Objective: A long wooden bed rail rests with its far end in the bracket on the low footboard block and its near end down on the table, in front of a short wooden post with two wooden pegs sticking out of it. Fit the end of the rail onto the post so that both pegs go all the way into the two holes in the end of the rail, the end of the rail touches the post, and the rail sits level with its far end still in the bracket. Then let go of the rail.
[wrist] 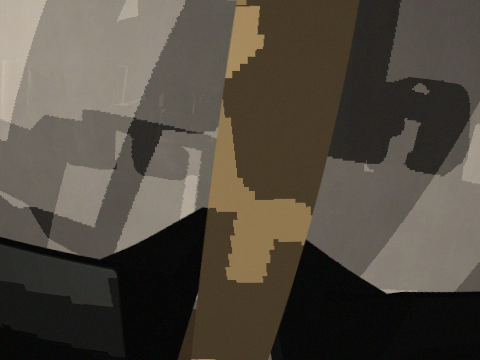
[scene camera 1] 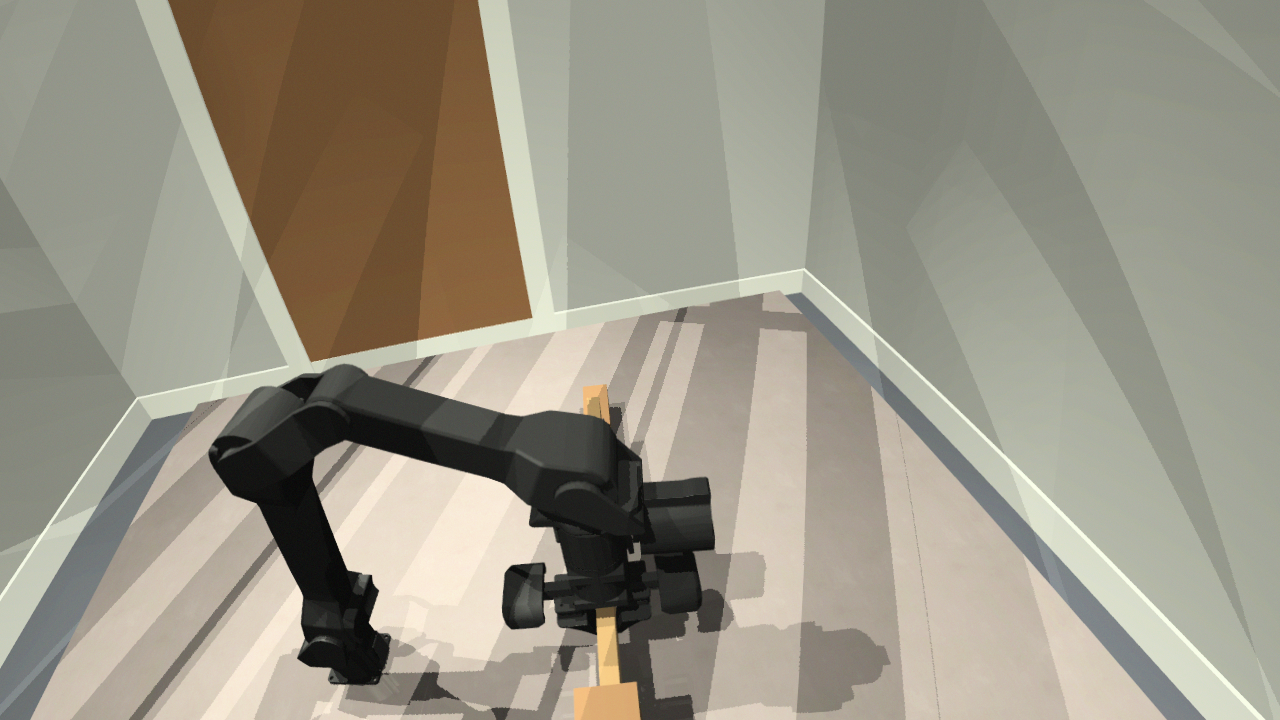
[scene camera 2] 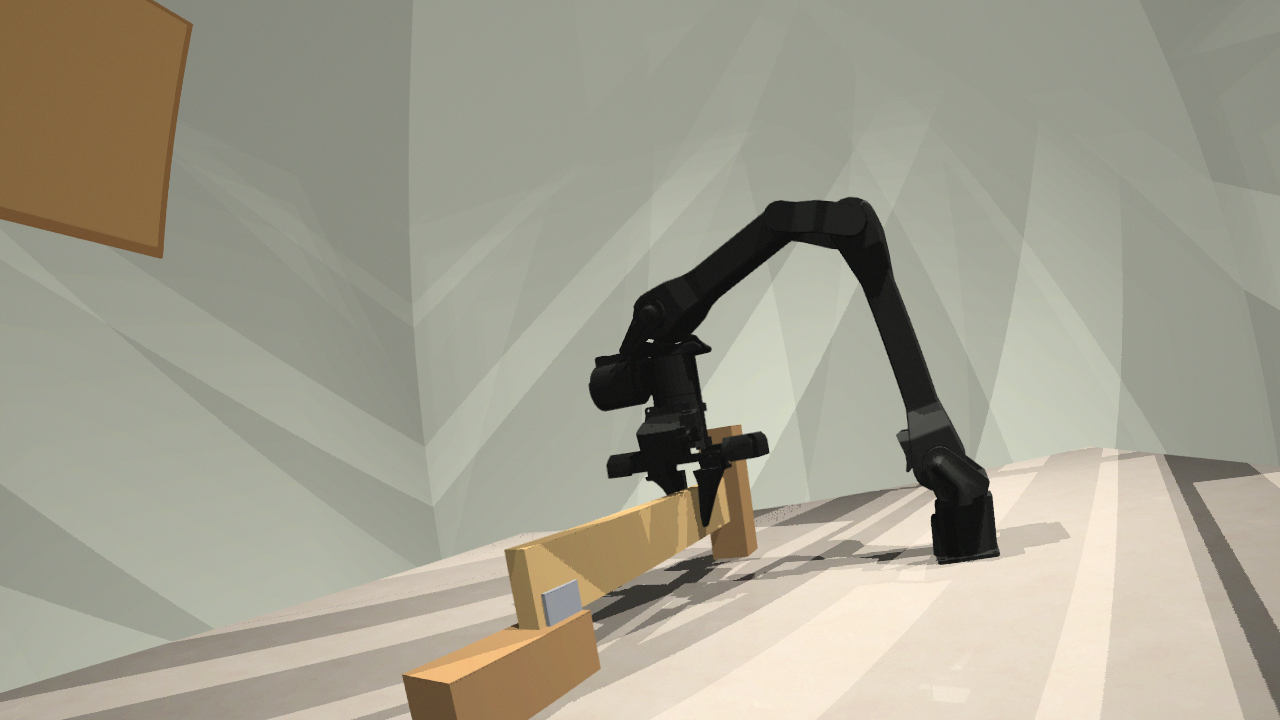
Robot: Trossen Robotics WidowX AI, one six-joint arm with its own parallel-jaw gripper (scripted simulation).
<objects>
gripper: wrist; scene camera 1 609, 630; scene camera 2
wooden bed rail: wrist 285, 73; scene camera 1; scene camera 2
same spot on wooden bed rail: [scene camera 1: 607, 637] = [scene camera 2: 695, 485]
same spot on gripper: [wrist: 143, 295] = [scene camera 2: 696, 477]
</objects>
